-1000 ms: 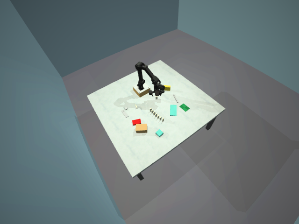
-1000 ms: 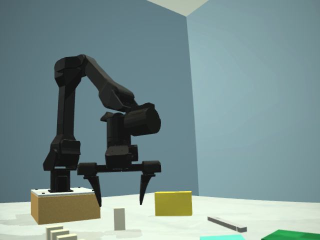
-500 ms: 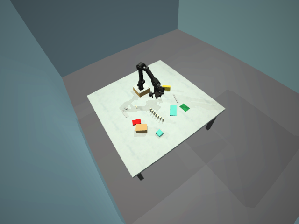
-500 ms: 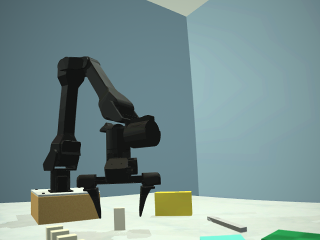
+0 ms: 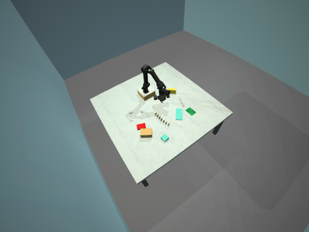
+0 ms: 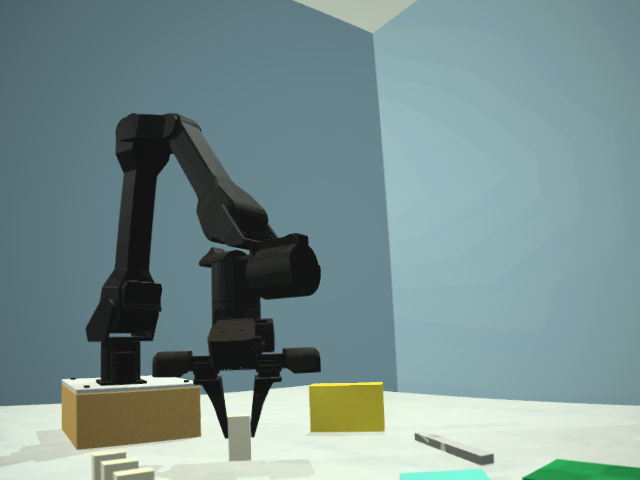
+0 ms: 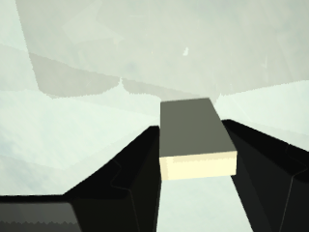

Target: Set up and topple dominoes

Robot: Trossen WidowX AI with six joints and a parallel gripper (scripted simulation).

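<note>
Right now the red block is 17 cm ahead of my gripper tip, 38 cm to the right of it and 2 cm below it. The rest, counted from my gripper tip: yellow block 6 cm behind, 20 cm to the left, 1 cm above; grey bar 13 cm ahead, 20 cm to the left, 2 cm below; cyan sheet 27 cm ahead, 6 cm to the left, 2 cm below.
</note>
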